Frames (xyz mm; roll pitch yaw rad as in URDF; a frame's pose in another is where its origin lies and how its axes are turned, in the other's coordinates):
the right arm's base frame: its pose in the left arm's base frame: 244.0 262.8 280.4 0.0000 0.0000 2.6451
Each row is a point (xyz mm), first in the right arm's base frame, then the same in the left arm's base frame.
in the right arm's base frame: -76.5 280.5 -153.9
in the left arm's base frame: 177.6 -20.3 126.5
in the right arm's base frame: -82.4 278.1 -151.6
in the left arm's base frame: 184.0 -21.0 128.8
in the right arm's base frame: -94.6 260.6 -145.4
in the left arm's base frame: 203.0 -11.4 135.0
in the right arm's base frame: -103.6 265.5 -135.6
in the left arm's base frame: 208.6 -20.0 144.8
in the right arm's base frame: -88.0 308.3 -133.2
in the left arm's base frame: 174.5 -50.2 147.2
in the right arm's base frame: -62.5 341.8 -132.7
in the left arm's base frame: 136.1 -67.5 147.7
